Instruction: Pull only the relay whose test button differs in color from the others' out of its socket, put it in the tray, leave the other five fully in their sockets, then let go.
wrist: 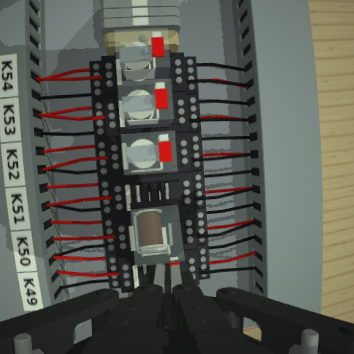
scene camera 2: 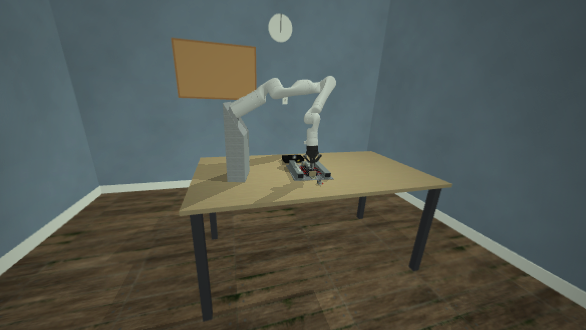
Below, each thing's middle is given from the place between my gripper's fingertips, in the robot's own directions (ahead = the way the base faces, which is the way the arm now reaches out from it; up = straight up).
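Here is the panel (wrist: 71, 41), and my hand is 5 cm above it, 1 cm short of it and 8 cm to the right of it. I also see relay K54 (wrist: 143, 53), which is 1 cm below my hand, 13 cm to the left of it and 3 cm ahead of it.
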